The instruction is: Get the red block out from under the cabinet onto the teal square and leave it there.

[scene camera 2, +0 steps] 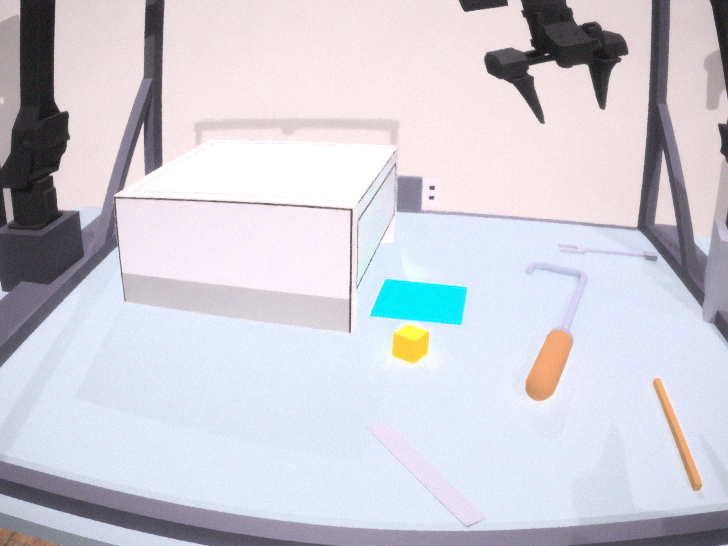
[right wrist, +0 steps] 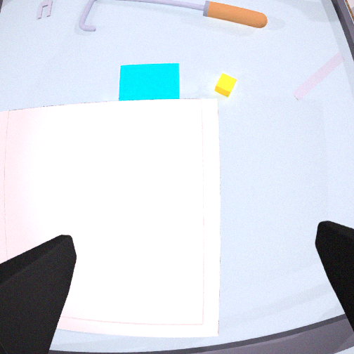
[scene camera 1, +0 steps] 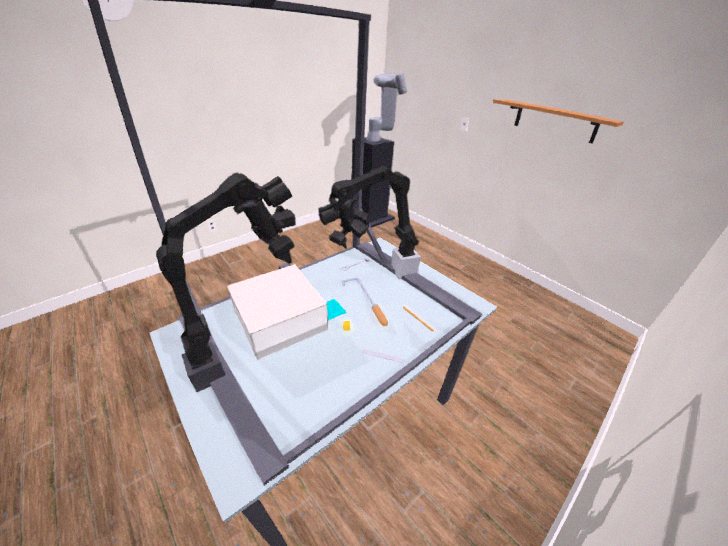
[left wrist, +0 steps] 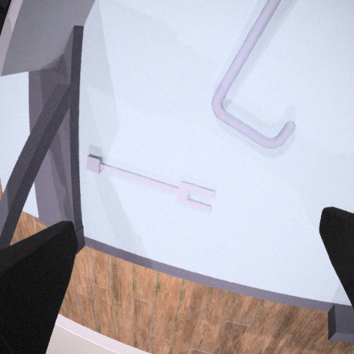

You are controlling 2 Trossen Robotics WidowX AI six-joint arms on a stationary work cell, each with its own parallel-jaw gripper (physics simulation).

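Seen in the pictures: left gripper, between the fingertips: [scene camera 2: 573,116] [scene camera 1: 352,241]; right gripper, between the fingertips: [scene camera 1: 283,255]; left arm's base, origin of its link: [scene camera 1: 406,252]; right arm's base, origin of its link: [scene camera 2: 35,221] [scene camera 1: 200,358].
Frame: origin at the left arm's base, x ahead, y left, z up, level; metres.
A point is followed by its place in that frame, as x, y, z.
The white cabinet [scene camera 1: 276,296] @(0.619, 0.172, 0.022) [scene camera 2: 235,252] @(0.570, 0.294, -0.035) [right wrist: 125,200] stands on the table. The teal square [scene camera 1: 335,309] @(0.393, 0.162, -0.113) [scene camera 2: 420,301] @(0.415, 0.159, -0.113) [right wrist: 150,81] lies flat beside it. The red block does not show in any view. A hooked rod with an orange handle [scene camera 1: 379,314] @(0.243, 0.274, -0.081) [scene camera 2: 549,364] @(0.234, 0.297, -0.079) [right wrist: 235,14] lies beyond the square; its bent rod [left wrist: 245,55] shows in the left wrist view. My left gripper [scene camera 2: 572,115] @(0.273, 0.007, 0.107) [left wrist: 200,229] is open and empty, high above the back of the table near the forked tool. My right gripper [right wrist: 197,243] is open and empty, above the cabinet.
A yellow cube [scene camera 1: 346,325] @(0.383, 0.285, -0.089) [scene camera 2: 410,343] @(0.375, 0.289, -0.092) [right wrist: 225,84] sits near the teal square. A forked tool [scene camera 1: 354,265] @(0.221, -0.121, -0.112) [scene camera 2: 611,253] @(0.207, -0.124, -0.110) [left wrist: 140,177] lies at the back right. An orange stick [scene camera 1: 418,318] @(0.088, 0.320, -0.106) [scene camera 2: 676,431] @(0.088, 0.326, -0.106) lies at the right. A pale pink strip [scene camera 1: 382,354] @(0.296, 0.440, -0.112) [scene camera 2: 426,473] @(0.294, 0.447, -0.112) [right wrist: 318,76] lies toward the front.
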